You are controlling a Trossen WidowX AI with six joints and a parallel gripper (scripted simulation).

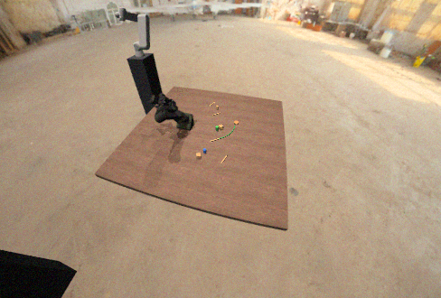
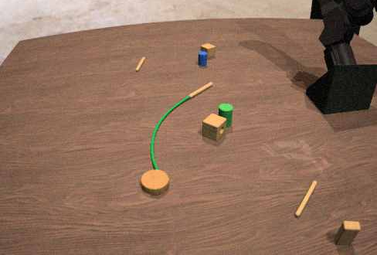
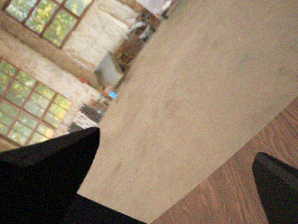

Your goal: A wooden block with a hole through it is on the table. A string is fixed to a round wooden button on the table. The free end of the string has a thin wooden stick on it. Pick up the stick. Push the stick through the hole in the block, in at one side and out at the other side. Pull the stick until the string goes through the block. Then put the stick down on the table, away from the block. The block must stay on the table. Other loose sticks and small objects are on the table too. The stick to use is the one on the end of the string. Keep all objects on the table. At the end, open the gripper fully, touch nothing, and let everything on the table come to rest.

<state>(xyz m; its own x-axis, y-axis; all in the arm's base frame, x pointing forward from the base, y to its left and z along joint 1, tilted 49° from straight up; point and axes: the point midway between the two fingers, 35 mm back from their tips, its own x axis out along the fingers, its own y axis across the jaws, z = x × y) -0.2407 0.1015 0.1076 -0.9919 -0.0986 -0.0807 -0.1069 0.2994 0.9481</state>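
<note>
Right now my gripper tip is 560 mm short of the green cylinder, 20 mm to the right of it and 180 mm above it. From my gripper tip the other things lie so: blue cylinder: 530 mm ahead, 240 mm to the right, 180 mm below; thin wooden stick: 580 mm ahead, 90 mm to the right, 190 mm below; small wooden cube: 500 mm ahead, 290 mm to the right, 180 mm below.
</note>
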